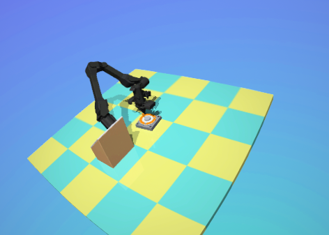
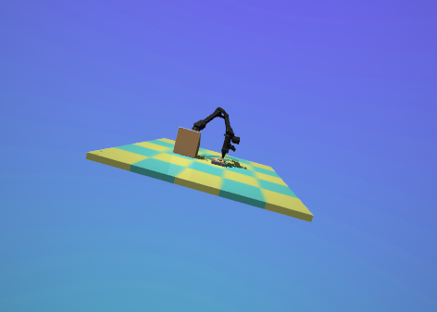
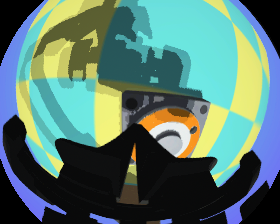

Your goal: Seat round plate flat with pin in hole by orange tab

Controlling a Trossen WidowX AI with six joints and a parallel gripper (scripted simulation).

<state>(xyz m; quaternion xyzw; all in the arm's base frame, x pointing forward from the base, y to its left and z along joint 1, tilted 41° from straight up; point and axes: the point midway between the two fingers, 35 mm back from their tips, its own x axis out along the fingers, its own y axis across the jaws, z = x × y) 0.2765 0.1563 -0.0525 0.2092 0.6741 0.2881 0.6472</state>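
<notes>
The round plate is 2 cm behind my gripper tip, 3 cm to the right of it and 1 cm below it. Round my gripper tip: base 2 cm behind, 5 cm to the right, 2 cm below.
</notes>
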